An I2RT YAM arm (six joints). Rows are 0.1 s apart.
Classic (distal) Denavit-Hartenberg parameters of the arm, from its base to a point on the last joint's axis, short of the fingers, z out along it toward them. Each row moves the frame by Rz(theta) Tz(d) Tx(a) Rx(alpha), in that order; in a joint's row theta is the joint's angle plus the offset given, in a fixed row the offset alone. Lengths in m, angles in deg.
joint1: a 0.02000; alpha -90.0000; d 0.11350; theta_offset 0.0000
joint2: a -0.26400; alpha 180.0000; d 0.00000; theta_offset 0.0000
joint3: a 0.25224; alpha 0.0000; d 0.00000; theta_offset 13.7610
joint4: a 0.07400; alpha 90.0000; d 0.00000; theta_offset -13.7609
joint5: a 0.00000; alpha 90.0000; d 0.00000; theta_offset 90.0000
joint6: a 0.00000; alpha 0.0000; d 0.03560; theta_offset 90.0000
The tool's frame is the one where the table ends.
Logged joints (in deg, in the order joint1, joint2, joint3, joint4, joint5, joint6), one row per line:
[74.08, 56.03, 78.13, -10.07, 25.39, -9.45]
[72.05, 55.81, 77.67, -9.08, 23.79, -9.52]
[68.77, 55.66, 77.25, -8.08, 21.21, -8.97]
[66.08, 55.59, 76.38, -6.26, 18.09, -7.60]
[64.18, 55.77, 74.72, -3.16, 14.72, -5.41]
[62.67, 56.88, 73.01, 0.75, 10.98, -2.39]
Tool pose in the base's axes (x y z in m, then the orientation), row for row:
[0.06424, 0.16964, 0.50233, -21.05, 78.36, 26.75]
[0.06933, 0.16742, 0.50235, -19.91, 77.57, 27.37]
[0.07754, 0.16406, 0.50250, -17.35, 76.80, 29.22]
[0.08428, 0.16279, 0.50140, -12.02, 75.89, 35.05]
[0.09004, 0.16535, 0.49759, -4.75, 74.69, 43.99]
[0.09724, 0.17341, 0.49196, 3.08, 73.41, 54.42]
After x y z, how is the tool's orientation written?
As angles about the fixed x, y, z axes (roll, pitch, yaw), in degrees.
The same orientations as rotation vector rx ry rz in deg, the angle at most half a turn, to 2 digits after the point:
[-35.72, 72.53, 36.62]
[-35.06, 71.87, 36.33]
[-34.02, 71.31, 36.15]
[-33.19, 70.48, 37.56]
[-32.53, 69.42, 40.52]
[-32.17, 68.54, 44.60]

